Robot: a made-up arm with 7 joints. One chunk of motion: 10 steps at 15 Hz.
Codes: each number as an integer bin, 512 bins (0 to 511) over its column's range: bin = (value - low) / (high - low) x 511, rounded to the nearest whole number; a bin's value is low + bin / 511 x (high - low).
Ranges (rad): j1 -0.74..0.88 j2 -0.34..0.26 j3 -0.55..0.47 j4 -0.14..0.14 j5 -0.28..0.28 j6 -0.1..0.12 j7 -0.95..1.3
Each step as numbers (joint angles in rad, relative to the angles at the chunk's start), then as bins.
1 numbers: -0.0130 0.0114 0.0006 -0.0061 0.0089 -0.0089 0.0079
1 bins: 229 299 276 244 264 212 218
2 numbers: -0.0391 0.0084 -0.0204 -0.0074 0.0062 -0.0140 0.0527
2 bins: 221 297 265 242 261 200 228
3 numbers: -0.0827 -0.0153 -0.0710 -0.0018 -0.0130 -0.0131 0.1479
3 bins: 207 277 240 252 244 202 249
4 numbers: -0.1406 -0.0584 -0.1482 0.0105 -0.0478 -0.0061 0.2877
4 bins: 189 240 201 275 212 218 281
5 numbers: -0.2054 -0.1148 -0.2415 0.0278 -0.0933 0.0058 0.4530
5 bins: 169 192 155 306 170 246 319
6 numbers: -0.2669 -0.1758 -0.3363 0.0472 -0.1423 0.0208 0.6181
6 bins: 149 140 107 342 126 281 356
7 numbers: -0.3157 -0.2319 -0.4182 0.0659 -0.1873 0.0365 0.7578
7 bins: 134 92 66 376 85 317 388
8 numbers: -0.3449 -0.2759 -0.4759 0.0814 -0.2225 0.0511 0.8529
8 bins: 125 55 37 404 52 351 409
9 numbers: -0.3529 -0.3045 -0.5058 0.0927 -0.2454 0.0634 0.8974
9 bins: 122 30 22 425 32 380 420
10 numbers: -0.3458 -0.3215 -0.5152 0.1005 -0.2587 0.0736 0.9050
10 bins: 124 16 17 439 19 403 421
